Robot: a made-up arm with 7 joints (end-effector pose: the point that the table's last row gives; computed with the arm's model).
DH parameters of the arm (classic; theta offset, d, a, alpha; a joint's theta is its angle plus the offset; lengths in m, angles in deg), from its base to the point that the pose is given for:
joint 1: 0 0.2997 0 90
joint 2: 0 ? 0 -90
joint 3: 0 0.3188 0.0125 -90
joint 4: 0 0.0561 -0.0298 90
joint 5: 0 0.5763 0 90
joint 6: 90 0.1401 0.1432 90
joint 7: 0 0.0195 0 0
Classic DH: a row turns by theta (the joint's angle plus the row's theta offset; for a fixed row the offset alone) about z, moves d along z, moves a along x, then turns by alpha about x.
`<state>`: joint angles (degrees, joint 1 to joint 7).
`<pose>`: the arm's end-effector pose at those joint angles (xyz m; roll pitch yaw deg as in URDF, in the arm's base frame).
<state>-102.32 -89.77 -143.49 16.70 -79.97 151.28 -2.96</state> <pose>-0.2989 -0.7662 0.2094 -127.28 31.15 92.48</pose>
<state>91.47 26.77 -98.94 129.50 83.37 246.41 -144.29</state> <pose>0.3912 0.1519 0.2645 64.92 4.13 -54.26</pose>
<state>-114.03 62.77 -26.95 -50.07 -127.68 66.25 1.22</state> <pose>0.6819 0.5469 0.2910 -144.50 -39.57 9.94</pose>
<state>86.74 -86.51 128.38 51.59 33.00 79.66 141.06</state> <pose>-0.3463 0.7673 0.5222 49.31 -9.93 -121.23</pose>
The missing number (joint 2, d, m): 0.0531
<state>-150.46 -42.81 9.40 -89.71 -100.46 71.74 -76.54</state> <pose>0.3370 0.1326 0.8745 25.25 -51.38 -147.78</pose>
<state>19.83 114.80 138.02 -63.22 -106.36 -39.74 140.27</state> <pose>-0.4138 -0.6816 0.5720 -69.59 18.55 3.00</pose>
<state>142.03 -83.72 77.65 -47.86 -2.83 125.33 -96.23</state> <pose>-0.0909 0.7488 0.3845 13.58 -74.99 -136.55</pose>
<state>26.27 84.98 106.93 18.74 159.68 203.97 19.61</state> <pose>-0.6863 -0.3193 0.1332 -87.12 20.14 -14.61</pose>
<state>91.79 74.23 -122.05 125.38 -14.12 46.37 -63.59</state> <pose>0.5881 -0.1321 -0.0738 -128.51 -36.12 21.45</pose>
